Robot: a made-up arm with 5 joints.
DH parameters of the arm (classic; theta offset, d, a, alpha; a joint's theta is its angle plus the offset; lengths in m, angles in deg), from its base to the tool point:
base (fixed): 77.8 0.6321 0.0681 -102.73
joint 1: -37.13 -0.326 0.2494 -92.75
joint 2: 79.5 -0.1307 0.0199 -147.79
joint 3: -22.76 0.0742 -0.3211 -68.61
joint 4: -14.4 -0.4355 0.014 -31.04
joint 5: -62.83 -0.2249 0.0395 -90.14
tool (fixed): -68.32 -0.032 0 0
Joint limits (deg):
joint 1: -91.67..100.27
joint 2: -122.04..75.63
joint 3: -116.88..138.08
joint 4: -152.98..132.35
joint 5: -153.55..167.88
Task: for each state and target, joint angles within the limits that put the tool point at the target. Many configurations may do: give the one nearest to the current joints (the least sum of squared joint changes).
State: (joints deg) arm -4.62 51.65 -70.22 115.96 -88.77
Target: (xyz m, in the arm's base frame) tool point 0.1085 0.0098 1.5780
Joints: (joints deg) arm -41.13 59.78 -85.99 114.21 -87.32
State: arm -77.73 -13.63 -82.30 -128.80 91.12
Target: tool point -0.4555 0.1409 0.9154
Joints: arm -39.75 -14.60 -58.37 -126.81 93.30
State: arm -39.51 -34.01 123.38 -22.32 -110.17
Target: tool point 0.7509 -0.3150 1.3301
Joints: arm -91.67 -46.82 99.27 29.55 -111.15
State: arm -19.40 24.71 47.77 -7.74 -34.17
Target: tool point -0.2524 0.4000 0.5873
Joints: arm -10.96 38.82 5.13 -18.77 -34.23
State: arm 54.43 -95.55 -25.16 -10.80 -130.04
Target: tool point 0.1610 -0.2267 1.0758
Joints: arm 86.44 -83.06 -39.02 -4.74 -132.58
